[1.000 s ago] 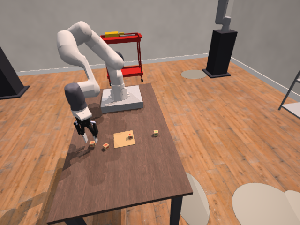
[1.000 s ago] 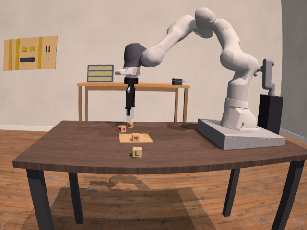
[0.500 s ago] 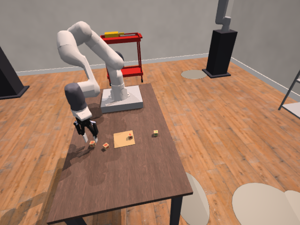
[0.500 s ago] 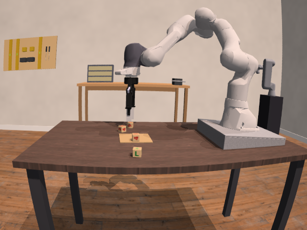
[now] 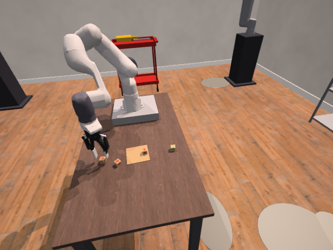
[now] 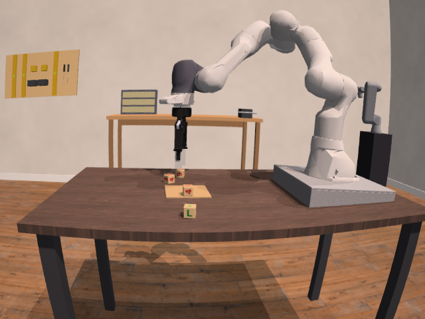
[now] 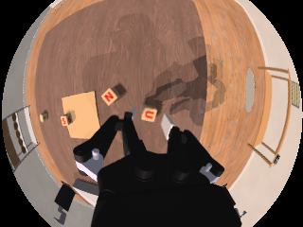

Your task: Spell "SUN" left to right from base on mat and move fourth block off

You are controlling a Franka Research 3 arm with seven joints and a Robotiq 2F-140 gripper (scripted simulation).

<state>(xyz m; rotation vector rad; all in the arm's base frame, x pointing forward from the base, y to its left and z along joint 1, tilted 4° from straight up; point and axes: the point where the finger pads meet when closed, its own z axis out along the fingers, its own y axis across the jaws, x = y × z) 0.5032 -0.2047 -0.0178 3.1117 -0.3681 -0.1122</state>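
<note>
Right now the U block is 6 cm below my hand. Round my hand: mat (1 cm behind, 21 cm to the left, 7 cm below); then S block (1 cm behind, 26 cm to the left, 5 cm below); then N block (4 cm ahead, 9 cm to the left, 6 cm below).
</note>
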